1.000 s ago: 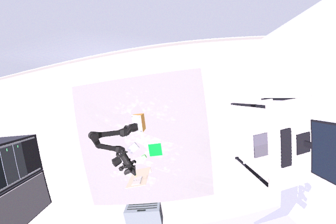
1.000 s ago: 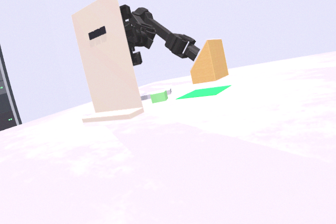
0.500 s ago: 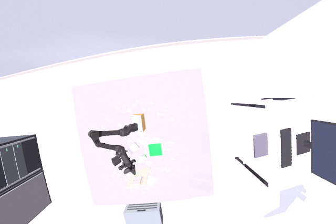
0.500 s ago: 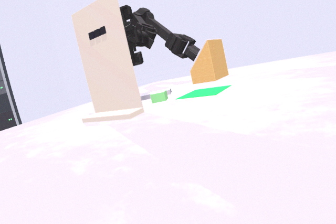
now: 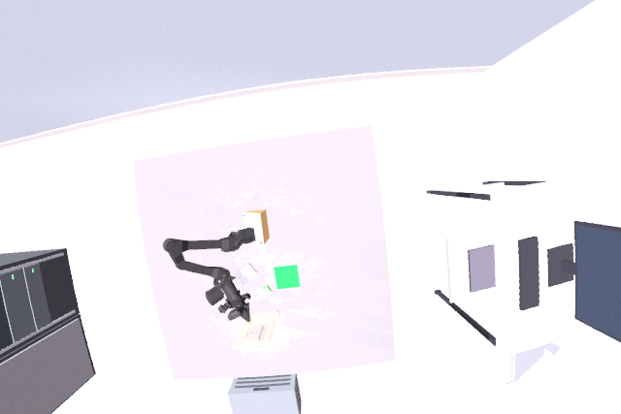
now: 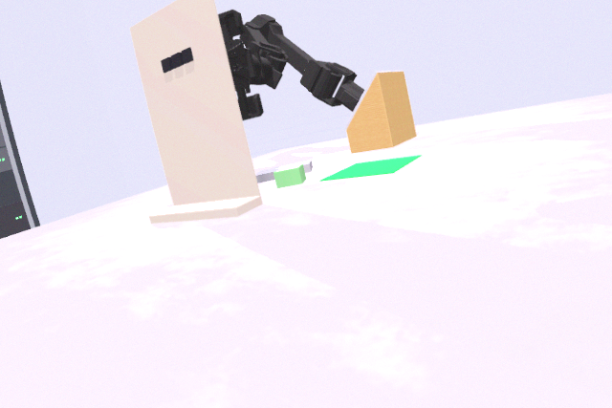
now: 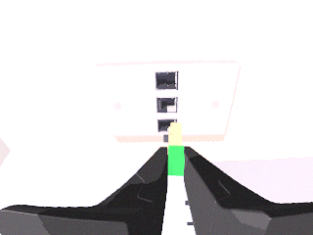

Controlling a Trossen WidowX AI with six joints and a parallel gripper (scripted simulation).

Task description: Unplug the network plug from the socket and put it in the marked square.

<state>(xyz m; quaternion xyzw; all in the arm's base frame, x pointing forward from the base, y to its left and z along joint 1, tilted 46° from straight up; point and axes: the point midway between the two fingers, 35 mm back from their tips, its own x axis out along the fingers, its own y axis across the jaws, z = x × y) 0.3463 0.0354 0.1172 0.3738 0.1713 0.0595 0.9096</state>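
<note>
Now: gripper tip 21 cm above the marked green square, 17 cm to the right of it and 11 cm past it. Also, from my gripper tip: network plug 1 cm ahead; upright beige panel 8 cm below, 8 cm ahead, 1 cm to the left.
</note>
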